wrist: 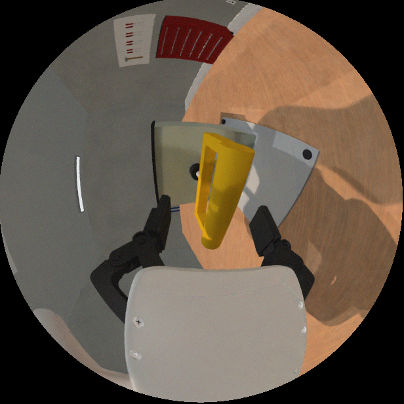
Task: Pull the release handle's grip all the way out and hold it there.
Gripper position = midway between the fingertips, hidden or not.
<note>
I see my gripper [214, 211] and a light grey base plate [281, 166].
</note>
